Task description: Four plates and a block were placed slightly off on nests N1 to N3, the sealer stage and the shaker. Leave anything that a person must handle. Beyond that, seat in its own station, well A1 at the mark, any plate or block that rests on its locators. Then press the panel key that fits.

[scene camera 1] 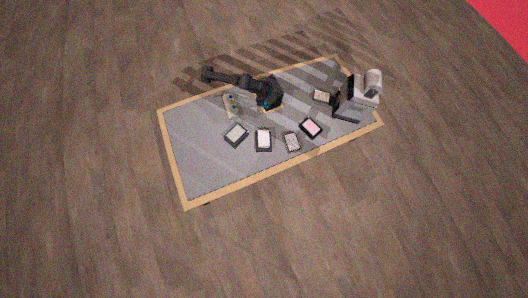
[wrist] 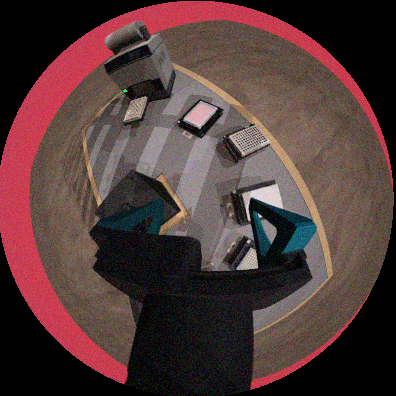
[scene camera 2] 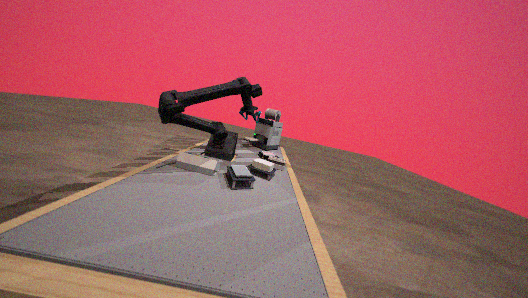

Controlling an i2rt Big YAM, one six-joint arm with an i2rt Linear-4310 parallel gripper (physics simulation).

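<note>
My gripper [scene camera 2: 251,117] [wrist: 205,202] is open and empty, high above the table near the arm's base. A pink-topped plate [scene camera 1: 310,127] [wrist: 201,114] lies in a black frame. A holed plate or block [scene camera 1: 292,142] [wrist: 248,140] looks skewed on its dark nest. A white-topped plate [scene camera 1: 263,139] [scene camera 2: 263,165] [wrist: 272,194] sits towards one side of its dark nest. A pale plate [scene camera 1: 236,134] [scene camera 2: 241,171] is on the leftmost nest, partly hidden in the wrist view. A beige welled plate [scene camera 1: 321,95] [wrist: 136,109] is before the sealer. Seating and A1 marks are too small to tell.
The grey sealer [scene camera 1: 367,95] [scene camera 2: 269,131] [wrist: 137,62] with a roll on top stands at the table's far right end and shows a green light. The sloped key panel [scene camera 1: 231,106] [scene camera 2: 197,163] is left of the arm's base [scene camera 2: 221,145]. A wooden rim [scene camera 1: 172,160] edges the table.
</note>
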